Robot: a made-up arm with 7 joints.
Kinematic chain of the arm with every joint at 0, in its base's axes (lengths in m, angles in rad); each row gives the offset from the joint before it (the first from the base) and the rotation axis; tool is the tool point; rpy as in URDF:
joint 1: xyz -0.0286 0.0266 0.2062 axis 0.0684 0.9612 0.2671
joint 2: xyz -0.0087 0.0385 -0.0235 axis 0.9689 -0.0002 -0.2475
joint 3: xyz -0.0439 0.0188 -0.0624 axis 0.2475 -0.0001 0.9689
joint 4: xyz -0.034 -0.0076 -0.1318 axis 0.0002 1 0
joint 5: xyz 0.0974 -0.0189 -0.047 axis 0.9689 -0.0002 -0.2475
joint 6: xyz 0.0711 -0.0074 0.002 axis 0.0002 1 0
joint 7: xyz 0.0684 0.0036 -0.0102 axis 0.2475 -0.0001 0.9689
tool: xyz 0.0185 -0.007 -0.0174 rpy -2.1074 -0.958 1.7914
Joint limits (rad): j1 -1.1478..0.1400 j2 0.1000..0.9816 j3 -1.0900..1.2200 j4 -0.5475..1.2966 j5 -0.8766..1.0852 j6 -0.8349..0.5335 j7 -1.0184..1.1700
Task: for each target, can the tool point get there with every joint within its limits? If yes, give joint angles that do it. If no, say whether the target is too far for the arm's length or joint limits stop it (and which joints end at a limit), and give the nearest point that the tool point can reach.
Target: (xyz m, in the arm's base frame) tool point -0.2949 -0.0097 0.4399
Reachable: no: joint limits stop it (at a limit: joint 1, joint 2, joint 3, joint 4, joint 6) | nearest point -0.0346 0.1861 0.3212 | short by 0.347 m
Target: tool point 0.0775 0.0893 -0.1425
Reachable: yes | joints -0.1951 0.7209 -0.8499 0.0288 0.8360 0.4085 -0.0320
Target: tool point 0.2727 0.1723 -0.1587
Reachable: yes | joints -0.8577 0.5213 -0.8861 1.1199 0.2932 0.0676 0.6624
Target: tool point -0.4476 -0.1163 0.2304
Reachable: no: joint limits stop it (at a limit: joint 1, joint 3, joint 4, joint 5, joint 6) | nearest point -0.1072 -0.1210 0.0790 | short by 0.373 m
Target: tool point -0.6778 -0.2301 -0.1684
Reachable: no: too far | nearest point -0.2865 0.0092 -0.1923 | short by 0.459 m
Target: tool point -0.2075 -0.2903 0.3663
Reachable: no: joint limits stop it (at a limit: joint 1, joint 2, joint 3, joint 4, joint 6) | nearest point -0.0884 -0.1258 0.1161 | short by 0.322 m
